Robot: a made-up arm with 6 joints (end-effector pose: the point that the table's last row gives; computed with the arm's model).
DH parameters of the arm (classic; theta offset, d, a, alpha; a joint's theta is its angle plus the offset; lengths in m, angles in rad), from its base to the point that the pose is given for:
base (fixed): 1.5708 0.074 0 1.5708
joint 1: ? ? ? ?
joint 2: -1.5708 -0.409 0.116 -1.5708
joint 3: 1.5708 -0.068 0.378 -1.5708
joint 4: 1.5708 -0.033 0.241 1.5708
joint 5: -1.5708 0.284 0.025 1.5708
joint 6: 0 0.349 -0.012 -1.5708
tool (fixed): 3.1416 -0.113 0 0
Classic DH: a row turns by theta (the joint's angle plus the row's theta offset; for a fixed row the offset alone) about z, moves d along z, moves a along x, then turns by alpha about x.
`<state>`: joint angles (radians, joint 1 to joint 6).
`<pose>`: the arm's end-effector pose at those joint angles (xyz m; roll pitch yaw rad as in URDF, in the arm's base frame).
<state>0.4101 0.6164 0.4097 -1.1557 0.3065 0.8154</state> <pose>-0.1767 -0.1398 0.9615 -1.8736 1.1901 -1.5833</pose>
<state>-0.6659 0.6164 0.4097 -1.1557 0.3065 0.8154</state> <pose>-0.1767 0.7147 0.6185 -1.8625 0.1141 -1.5755</pose>
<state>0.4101 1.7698 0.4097 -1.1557 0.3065 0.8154</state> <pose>0.0508 -0.2055 0.9330 -2.4617 0.8605 3.1109</pose>
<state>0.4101 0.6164 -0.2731 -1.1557 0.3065 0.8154</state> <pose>-0.4040 0.0626 0.9000 -1.1437 0.6808 -1.1981</pose>
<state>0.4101 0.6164 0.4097 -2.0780 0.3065 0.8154</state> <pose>-0.2695 -0.0870 0.8111 -2.3824 0.5089 -1.4336</pose>
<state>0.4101 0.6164 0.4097 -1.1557 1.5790 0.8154</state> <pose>-0.2618 -0.4270 1.2716 1.5518 0.9504 2.7132</pose>
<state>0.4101 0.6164 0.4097 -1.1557 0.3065 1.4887</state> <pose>-0.1599 -0.1081 1.0275 -2.6520 0.7164 -2.4928</pose>
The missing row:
joint 1: 0 -0.118 0.015 1.5708
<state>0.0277 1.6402 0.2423 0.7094 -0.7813 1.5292</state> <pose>-0.2917 -0.1526 1.0809 2.7367 0.8604 0.2083</pose>
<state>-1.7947 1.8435 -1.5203 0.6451 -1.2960 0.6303</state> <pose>-0.1848 0.5532 -0.7116 -2.7009 -0.8984 2.5369</pose>
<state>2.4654 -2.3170 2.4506 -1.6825 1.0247 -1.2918</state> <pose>-0.4753 -0.3001 -0.1132 -0.8656 0.7466 2.2479</pose>
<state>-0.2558 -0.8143 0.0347 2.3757 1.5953 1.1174</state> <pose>-0.4907 -0.2086 0.5233 0.4025 -1.0408 1.9956</pose>
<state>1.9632 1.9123 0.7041 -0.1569 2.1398 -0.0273</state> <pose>-0.5764 -1.0568 -0.2137 2.6817 -0.0549 -0.3196</pose>
